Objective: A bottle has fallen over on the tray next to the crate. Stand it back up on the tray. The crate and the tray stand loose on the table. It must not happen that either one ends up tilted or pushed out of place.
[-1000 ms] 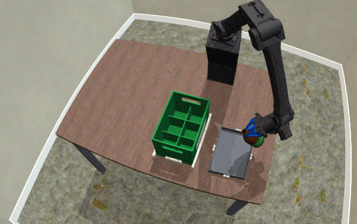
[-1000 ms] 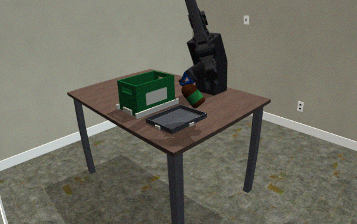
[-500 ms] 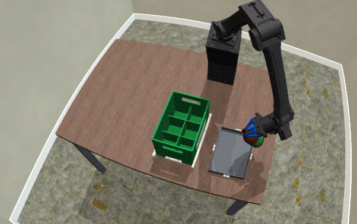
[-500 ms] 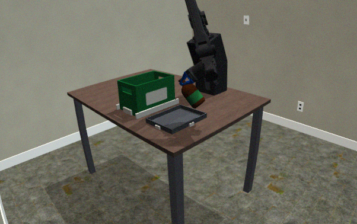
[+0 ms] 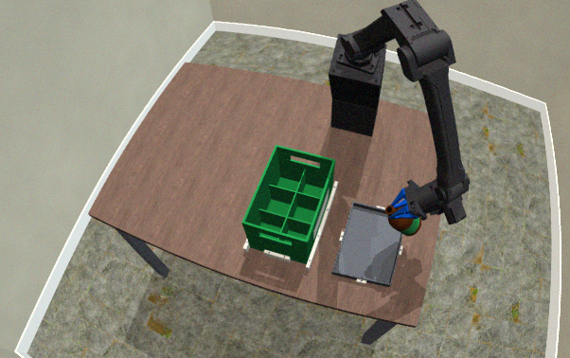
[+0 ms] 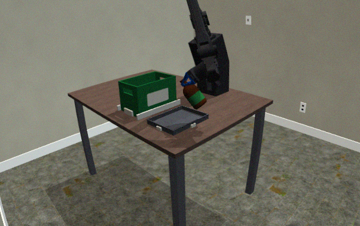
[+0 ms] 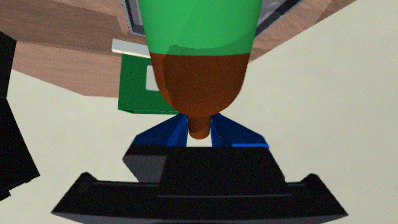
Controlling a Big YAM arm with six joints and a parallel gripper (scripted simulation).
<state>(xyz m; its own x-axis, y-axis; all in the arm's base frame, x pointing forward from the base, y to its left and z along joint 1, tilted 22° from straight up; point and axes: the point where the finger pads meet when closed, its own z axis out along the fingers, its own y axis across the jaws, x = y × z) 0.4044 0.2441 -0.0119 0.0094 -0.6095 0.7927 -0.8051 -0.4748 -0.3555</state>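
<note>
My gripper is now 2 cm past the bottle, 3 cm to the right of it and 4 cm above it. Round my hand: tray 3 cm ahead, 2 cm to the right, 18 cm below; then green crate 4 cm ahead, 29 cm to the right, 11 cm below.
</note>
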